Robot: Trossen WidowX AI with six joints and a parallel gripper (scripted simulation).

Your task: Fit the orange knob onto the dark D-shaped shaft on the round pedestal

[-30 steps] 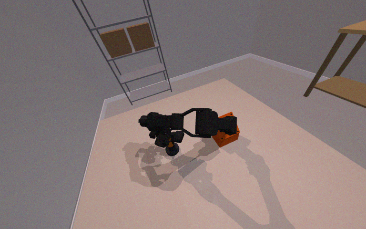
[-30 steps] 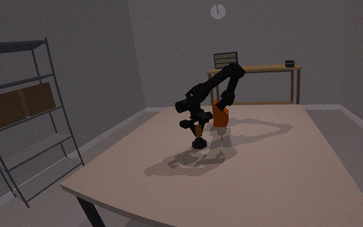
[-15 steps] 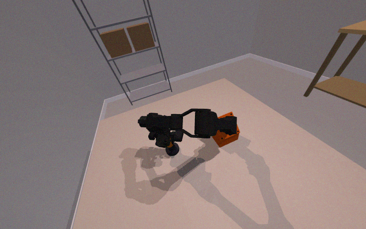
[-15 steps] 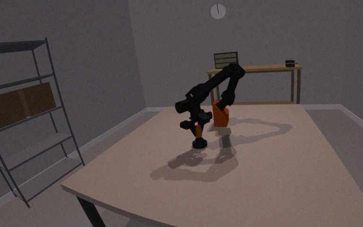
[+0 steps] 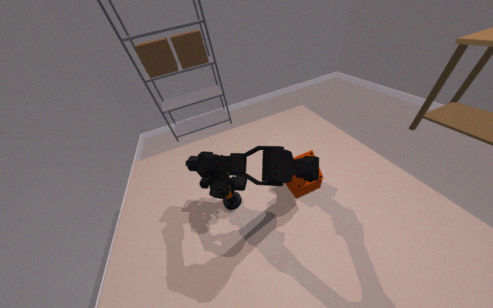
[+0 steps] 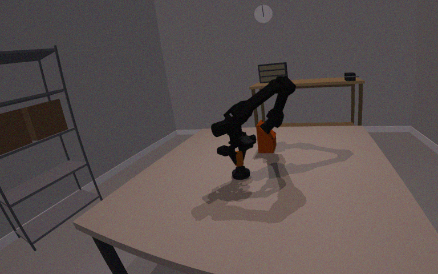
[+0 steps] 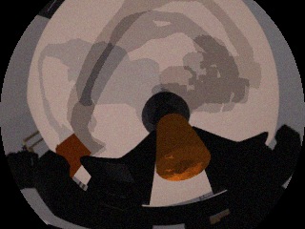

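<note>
The orange knob lies 20 mm above my gripper tip. The rest, counted from my gripper tip: dark round pedestal (40 mm below).
</note>
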